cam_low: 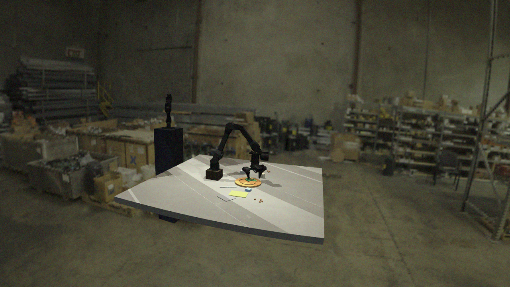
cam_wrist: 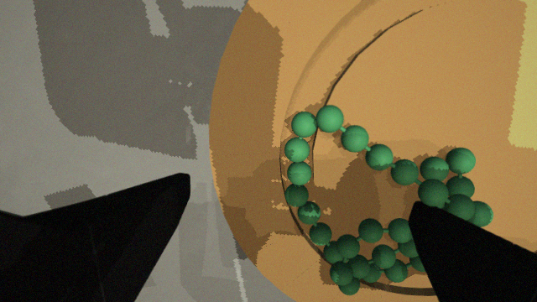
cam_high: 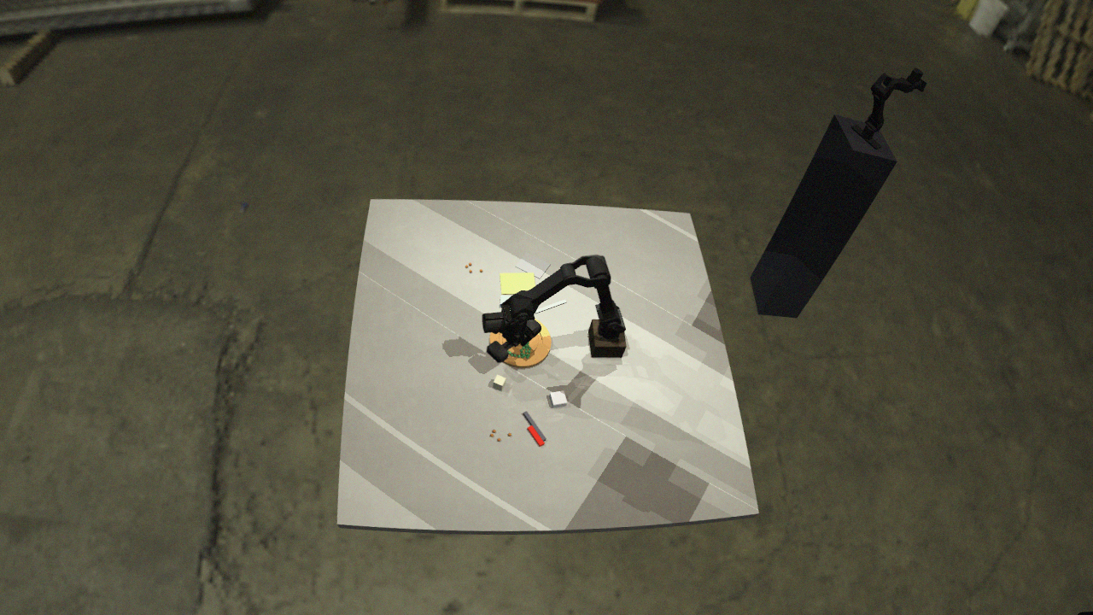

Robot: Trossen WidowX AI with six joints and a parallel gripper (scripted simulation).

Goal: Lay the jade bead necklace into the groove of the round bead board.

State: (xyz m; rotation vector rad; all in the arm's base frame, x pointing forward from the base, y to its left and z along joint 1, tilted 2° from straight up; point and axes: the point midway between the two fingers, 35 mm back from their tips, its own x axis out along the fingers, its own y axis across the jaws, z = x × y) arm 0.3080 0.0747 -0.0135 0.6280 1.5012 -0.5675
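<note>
Now: gripper tip 11 cm to the right of the cream cube and 4 cm short of it. From my gripper tip the other things lie so: red-handled tool 27 cm to the left, 8 cm behind, 1 cm below; white strip 21 cm to the right, 13 cm behind, 2 cm below; blue block 21 cm to the right, 3 cm ahead, 1 cm below.
</note>
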